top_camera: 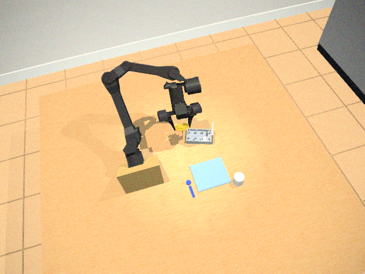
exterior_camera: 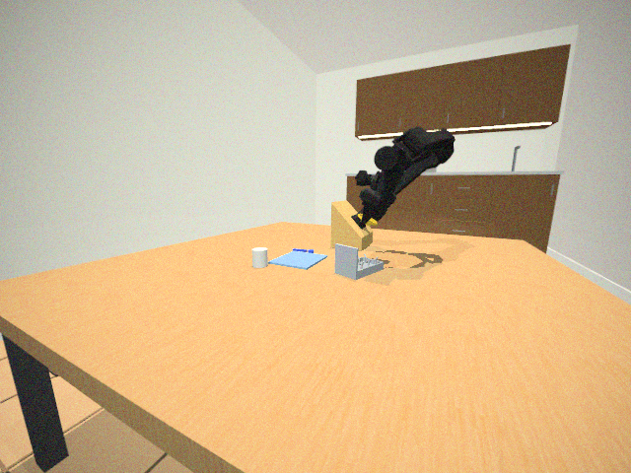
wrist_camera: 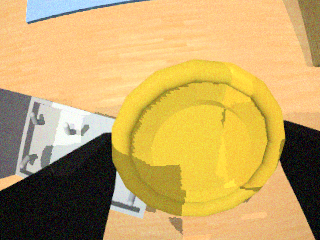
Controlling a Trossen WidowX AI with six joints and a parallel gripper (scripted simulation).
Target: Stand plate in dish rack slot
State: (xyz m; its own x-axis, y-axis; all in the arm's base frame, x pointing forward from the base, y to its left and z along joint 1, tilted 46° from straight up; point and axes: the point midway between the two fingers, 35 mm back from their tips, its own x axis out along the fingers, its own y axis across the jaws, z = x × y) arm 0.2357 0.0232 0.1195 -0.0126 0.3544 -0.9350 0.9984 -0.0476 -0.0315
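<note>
Right now the grey dish rack is 80 mm ahead of my gripper tip, 10 mm to the left of it and 100 mm below it. Round my gripper tip: light blue mat: 60 mm ahead, 190 mm to the right, 120 mm below; then yellow plate: 10 mm above; then blue spoon: 40 mm behind, 220 mm to the right, 120 mm below.
</note>
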